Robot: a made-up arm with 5 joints.
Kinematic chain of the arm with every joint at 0, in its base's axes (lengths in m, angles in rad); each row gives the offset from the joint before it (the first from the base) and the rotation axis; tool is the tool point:
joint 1: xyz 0 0 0.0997 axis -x
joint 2: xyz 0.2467 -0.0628 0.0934 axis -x
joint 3: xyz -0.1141 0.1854 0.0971 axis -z
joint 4: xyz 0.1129 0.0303 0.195 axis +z
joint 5: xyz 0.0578 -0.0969 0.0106 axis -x
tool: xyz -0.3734 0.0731 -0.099
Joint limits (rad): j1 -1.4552..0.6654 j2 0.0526..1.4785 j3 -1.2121..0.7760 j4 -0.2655..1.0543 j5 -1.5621..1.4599
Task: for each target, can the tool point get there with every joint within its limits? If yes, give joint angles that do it. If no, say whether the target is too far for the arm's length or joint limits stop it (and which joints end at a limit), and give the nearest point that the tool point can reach.
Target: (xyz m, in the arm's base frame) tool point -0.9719 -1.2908 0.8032
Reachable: no: too far | nearest point -0.0797 -0.4271 0.3618 | short by 1.318 m
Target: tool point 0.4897 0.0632 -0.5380
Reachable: no: joint limits stop it (at a limit: joint 1, joint 2, joint 3, joint 4) | nearest point 0.0940 0.0665 -0.3153 | short by 0.454 m
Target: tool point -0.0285 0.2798 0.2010
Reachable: yes | joints -0.6684 1.1477 0.5132 0.0201 -0.3792
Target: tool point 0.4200 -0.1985 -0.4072
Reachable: no: joint limits stop it (at a limit: joint 1, joint 2, joint 4, joint 5) | nearest point 0.2769 -0.3397 -0.0547 | short by 0.406 m
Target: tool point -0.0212 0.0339 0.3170
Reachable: yes | joints -0.2868 0.7905 0.0233 0.4252 0.3228
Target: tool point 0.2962 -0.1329 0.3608
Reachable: yes | joints -0.2409 0.2163 -0.7426 0.7150 0.9715
